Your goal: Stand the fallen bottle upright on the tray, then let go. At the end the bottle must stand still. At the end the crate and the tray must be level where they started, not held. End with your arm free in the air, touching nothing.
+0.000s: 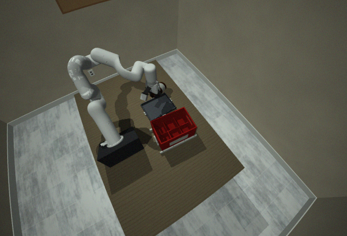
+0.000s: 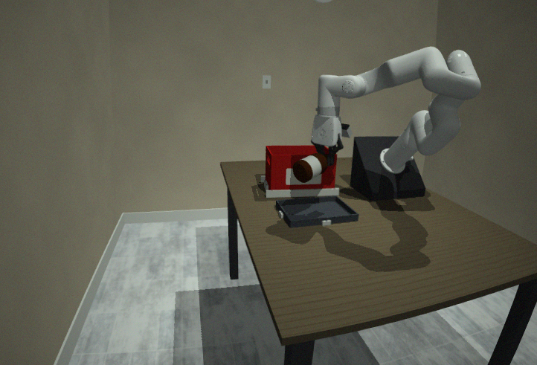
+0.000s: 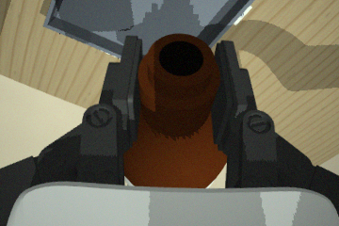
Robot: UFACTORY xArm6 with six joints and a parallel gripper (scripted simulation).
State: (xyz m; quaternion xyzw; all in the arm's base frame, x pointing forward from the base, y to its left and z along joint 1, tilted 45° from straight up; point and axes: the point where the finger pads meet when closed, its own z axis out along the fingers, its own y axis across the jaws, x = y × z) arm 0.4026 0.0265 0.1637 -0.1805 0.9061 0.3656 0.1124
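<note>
Now: the brown bottle 50 mm ahead of my hand, 20 mm to the left of it and 10 mm below it. Round my hand: dark grey tray (190 mm below, 30 mm ahead); red crate (270 mm to the right, 120 mm below, 20 mm behind).
</note>
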